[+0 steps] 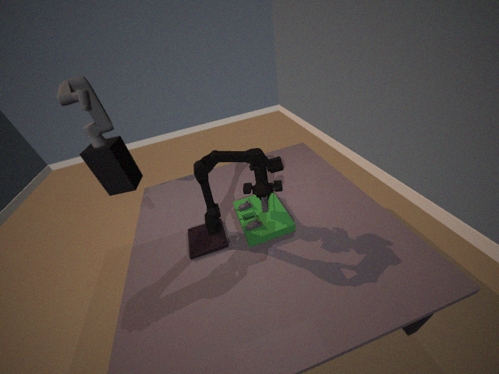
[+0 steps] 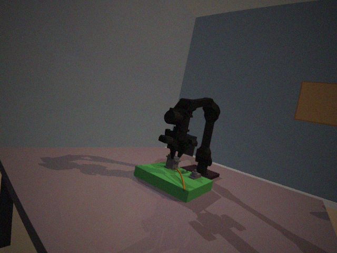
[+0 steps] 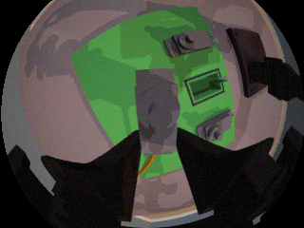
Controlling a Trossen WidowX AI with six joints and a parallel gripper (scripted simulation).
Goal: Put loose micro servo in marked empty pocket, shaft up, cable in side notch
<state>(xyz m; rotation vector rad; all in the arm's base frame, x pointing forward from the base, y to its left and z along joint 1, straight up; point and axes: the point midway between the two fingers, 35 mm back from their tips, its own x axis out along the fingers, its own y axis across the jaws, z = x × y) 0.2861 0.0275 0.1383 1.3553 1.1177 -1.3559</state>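
My gripper tip is 10 mm short of the green deck and 100 mm above it.
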